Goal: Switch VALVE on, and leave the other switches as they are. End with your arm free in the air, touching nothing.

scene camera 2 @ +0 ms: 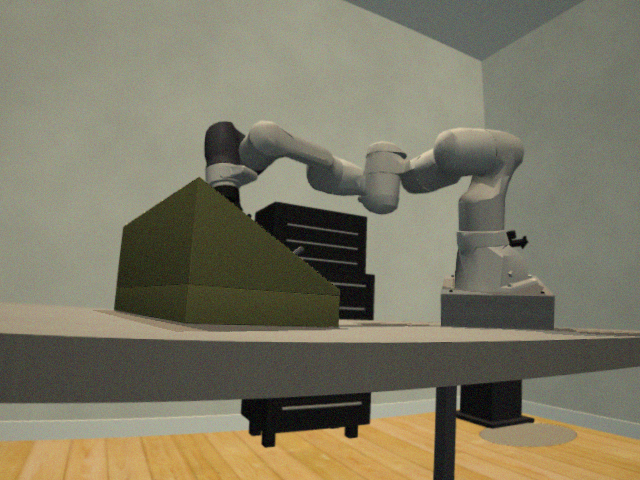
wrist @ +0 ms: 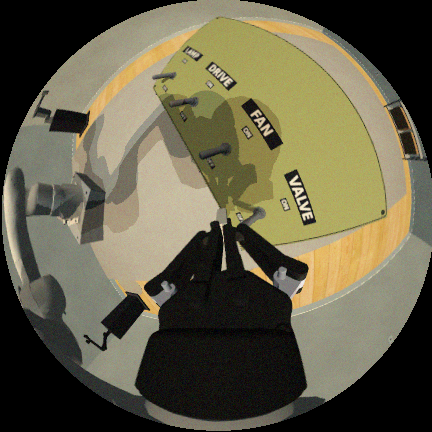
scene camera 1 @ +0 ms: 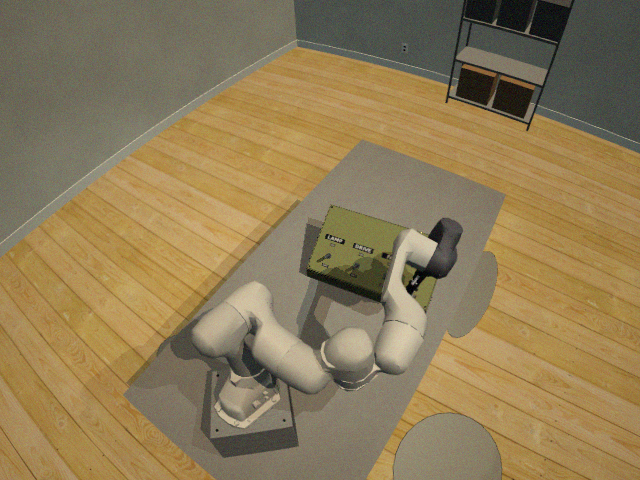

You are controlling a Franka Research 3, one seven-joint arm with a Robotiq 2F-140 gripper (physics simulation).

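Observation:
The olive sloped panel carries a row of levers. The VALVE lever slants toward its OFF label, below the VALVE sign. The FAN lever, DRIVE lever and LAMP lever also point to their OFF side. My gripper is shut and empty, with its tips at the lower edge of the panel, close beside the VALVE lever on its OFF side. Whether they touch the lever or panel, I cannot tell. In scene camera 1 the arm hides part of the panel.
The panel stands on the grey table, in front of the arm's base block. Round grey discs show beside the table. A black drawer cabinet and a shelf rack stand away from it.

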